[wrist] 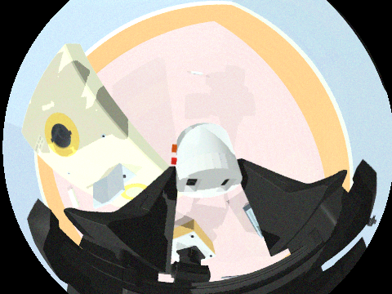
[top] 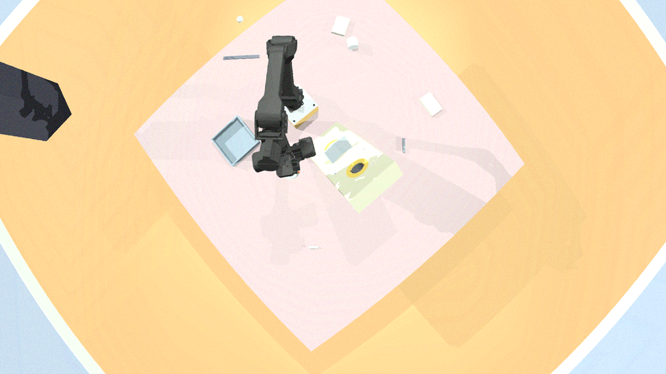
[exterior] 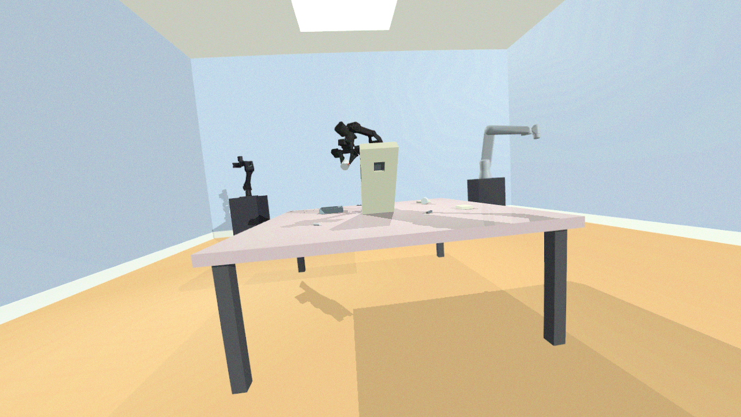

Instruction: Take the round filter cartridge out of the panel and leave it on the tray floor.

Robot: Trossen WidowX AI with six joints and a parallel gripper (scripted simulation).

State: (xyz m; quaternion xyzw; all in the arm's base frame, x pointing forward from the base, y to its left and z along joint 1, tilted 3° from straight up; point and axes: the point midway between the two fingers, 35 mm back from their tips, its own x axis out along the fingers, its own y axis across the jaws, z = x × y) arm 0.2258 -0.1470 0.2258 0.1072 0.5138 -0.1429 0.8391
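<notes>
The light blue tray is 27 cm behind my gripper tip, 14 cm to the right of it and 28 cm below it. Also, from my gripper tip: round white filter cartridge: right at my gripper tip.
</notes>
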